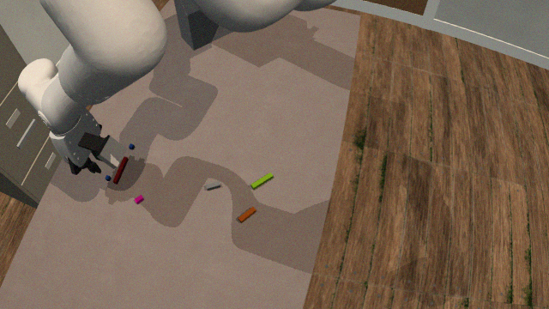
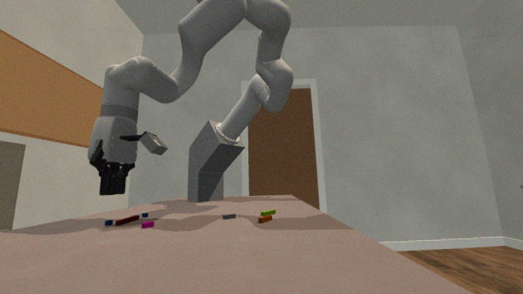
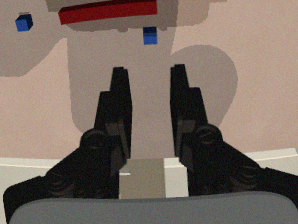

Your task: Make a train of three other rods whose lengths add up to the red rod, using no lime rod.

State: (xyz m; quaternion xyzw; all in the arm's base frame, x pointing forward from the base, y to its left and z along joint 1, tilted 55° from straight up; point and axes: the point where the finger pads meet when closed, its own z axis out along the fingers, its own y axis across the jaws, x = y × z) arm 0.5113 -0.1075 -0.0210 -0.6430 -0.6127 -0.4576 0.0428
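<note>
Now: hand 8 cm above the red rod, 3 cm past it and 2 cm to the right of it. The rest, counted from my hand: grey rod: 24 cm to the left, 10 cm behind, 8 cm below; orange rod: 34 cm to the left, 8 cm below, 8 cm behind; magenta rod: 11 cm to the left, 8 cm below, 1 cm ahead.
</note>
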